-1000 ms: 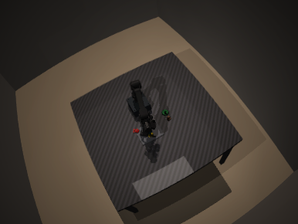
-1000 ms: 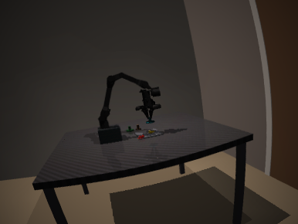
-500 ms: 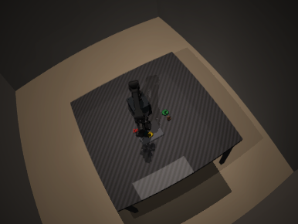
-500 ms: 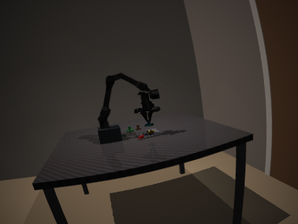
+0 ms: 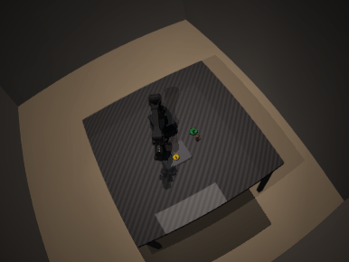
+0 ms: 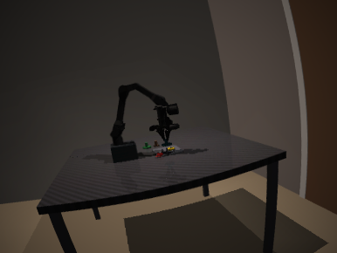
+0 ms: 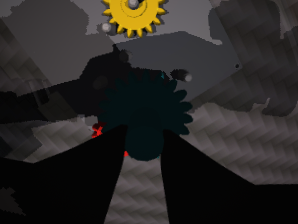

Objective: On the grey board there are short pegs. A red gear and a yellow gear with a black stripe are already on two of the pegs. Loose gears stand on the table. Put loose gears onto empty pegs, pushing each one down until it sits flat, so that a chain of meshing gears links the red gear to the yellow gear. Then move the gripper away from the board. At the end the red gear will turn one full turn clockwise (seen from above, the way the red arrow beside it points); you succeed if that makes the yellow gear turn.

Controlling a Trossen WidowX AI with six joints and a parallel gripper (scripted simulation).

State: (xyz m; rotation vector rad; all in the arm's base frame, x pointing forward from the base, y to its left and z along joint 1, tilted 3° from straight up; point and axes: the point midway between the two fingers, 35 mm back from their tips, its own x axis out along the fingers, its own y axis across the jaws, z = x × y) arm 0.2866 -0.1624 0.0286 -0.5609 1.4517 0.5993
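Right now the red gear is 70 mm below my gripper tip, 50 mm behind it and 10 mm to the right of it. Round my gripper tip: brown gear 290 mm to the left, 70 mm below, 10 mm ahead; then teal gear 10 mm below; then yellow gear 70 mm to the left, 70 mm below, 50 mm ahead.
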